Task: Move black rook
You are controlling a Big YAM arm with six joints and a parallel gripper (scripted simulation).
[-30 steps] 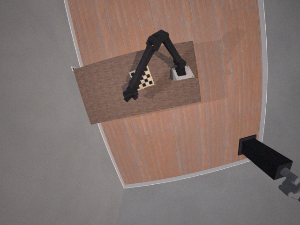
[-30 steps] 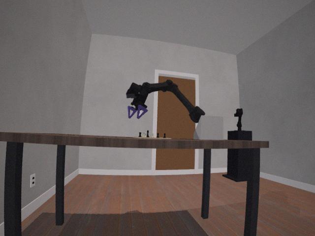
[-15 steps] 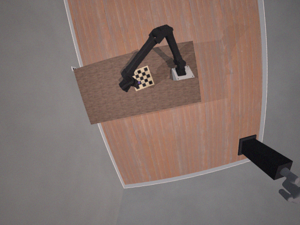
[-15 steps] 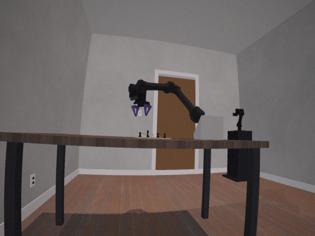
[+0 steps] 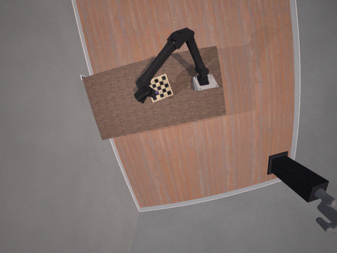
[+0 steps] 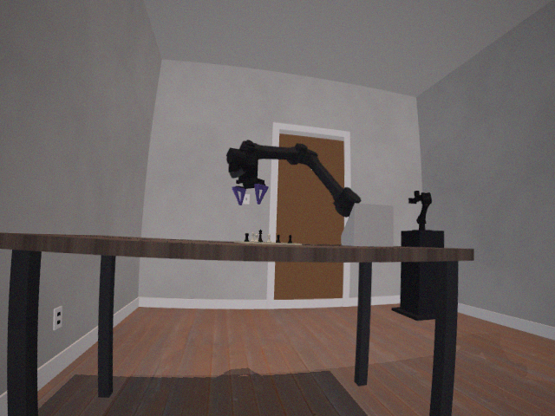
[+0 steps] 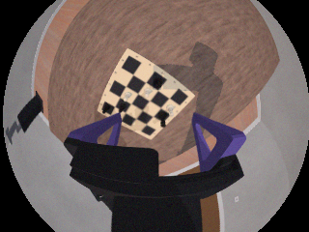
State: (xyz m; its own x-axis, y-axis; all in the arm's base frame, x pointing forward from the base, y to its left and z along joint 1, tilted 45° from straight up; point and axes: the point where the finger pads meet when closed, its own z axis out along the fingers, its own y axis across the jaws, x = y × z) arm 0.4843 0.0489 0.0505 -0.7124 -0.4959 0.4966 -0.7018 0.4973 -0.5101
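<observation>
My gripper is now 14 cm above the black piece. Also, from my hand: chessboard (7 cm behind, 1 cm to the right, 16 cm below); white piece (3 cm behind, 8 cm to the right, 13 cm below).
</observation>
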